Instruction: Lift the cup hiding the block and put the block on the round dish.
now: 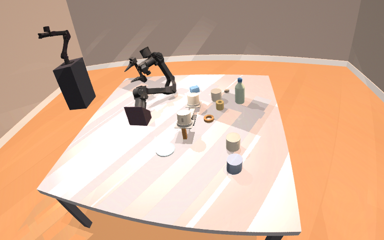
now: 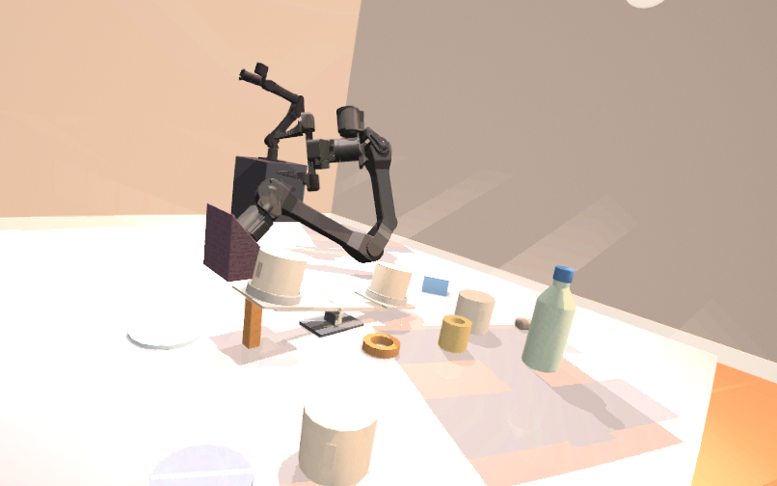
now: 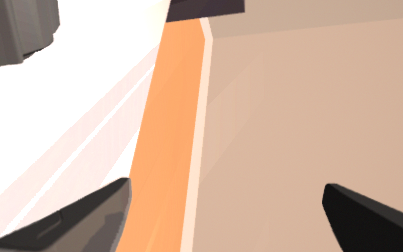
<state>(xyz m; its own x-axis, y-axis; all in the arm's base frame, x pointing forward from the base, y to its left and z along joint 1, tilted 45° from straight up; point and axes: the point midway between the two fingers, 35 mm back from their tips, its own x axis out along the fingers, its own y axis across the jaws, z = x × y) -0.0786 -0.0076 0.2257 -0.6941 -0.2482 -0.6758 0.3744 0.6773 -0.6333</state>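
Right now the grey block is 40 cm ahead of my gripper tip, 21 cm below it and 2 cm to the right of it. Also, from my gripper tip: round white dish: 40 cm to the right, 27 cm ahead, 25 cm below; then orange post: 37 cm ahead, 31 cm to the right, 22 cm below; then blue block: 39 cm ahead, 23 cm below, 18 cm to the left.
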